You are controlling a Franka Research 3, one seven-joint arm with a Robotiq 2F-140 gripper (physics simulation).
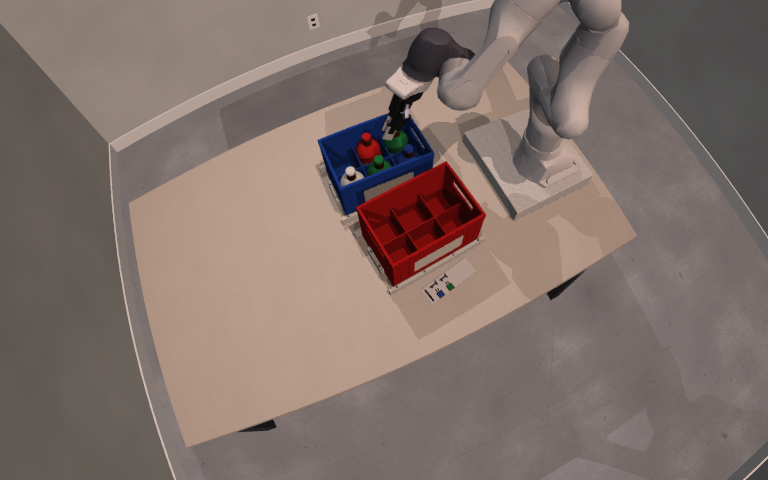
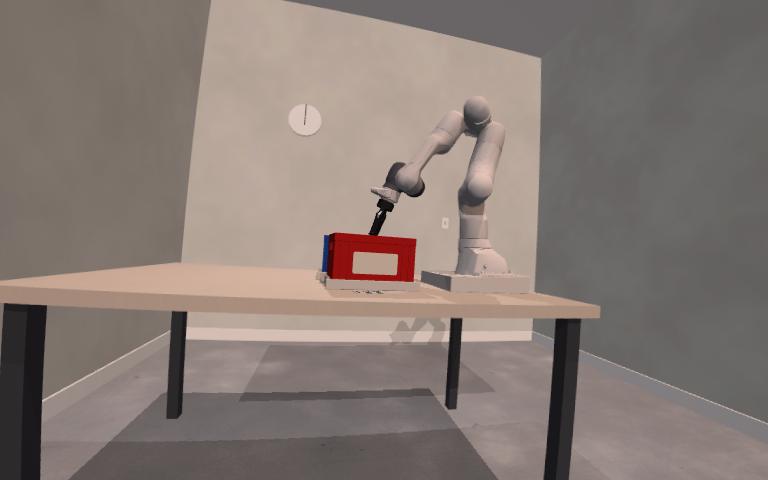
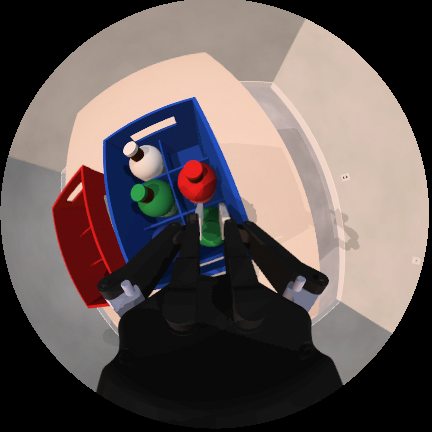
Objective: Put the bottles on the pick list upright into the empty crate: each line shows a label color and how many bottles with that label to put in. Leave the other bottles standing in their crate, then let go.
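The blue crate holds upright bottles: white, red, blue-capped, a front green bottle and a rear green bottle. My gripper reaches down into the blue crate, shut on the rear green bottle at its top; the fingers partly hide it. The red crate stands beside it, its compartments empty. The pick list shows a blue and a green square; its counts are too small to read.
Both crates stand on pale bases on the table. The arm's pale mounting block is to the right of the crates. Divider walls and high rims surround the bottles, and the red bottle stands close to the fingers.
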